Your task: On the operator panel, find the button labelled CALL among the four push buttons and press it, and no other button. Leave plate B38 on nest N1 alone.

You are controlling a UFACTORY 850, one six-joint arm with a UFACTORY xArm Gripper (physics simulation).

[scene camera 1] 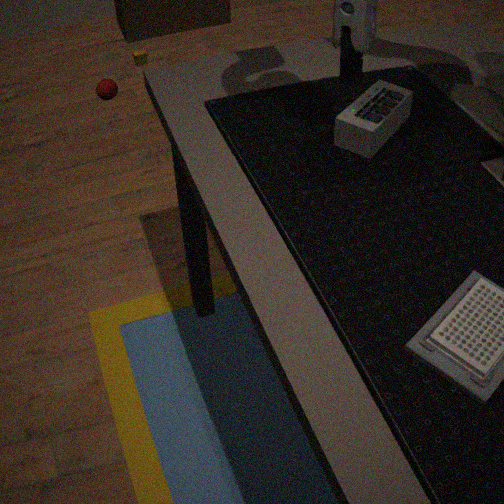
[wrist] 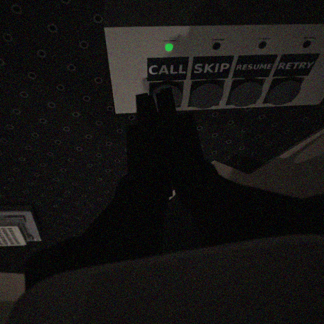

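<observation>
The pale operator panel (scene camera 1: 350, 134) (wrist: 129, 60) stands on the black mat. In the wrist view, the round grey CALL button (wrist: 179, 97) is leftmost, partly hidden by a fingertip, and a green lamp (scene camera 1: 354, 110) (wrist: 169, 47) glows above its label. The SKIP button (wrist: 206, 94), RESUME button (wrist: 245, 93) and RETRY button (wrist: 283, 91) follow to the right. My gripper (scene camera 1: 351, 78) (wrist: 160, 112) is shut and empty; its black tips overlap the CALL area in the wrist view. Contact cannot be told. Plate B38 (scene camera 1: 470, 327) (wrist: 11, 236) sits on nest N1 (scene camera 1: 440, 367) (wrist: 33, 230).
The black mat (scene camera 1: 350, 225) lies on the pale table (scene camera 1: 280, 265). Another pale object's edge (scene camera 1: 495, 169) shows at the right. A red ball (scene camera 1: 106, 89), a small yellow block (scene camera 1: 140, 58) and a brown box (scene camera 1: 175, 17) are beyond the table's left edge.
</observation>
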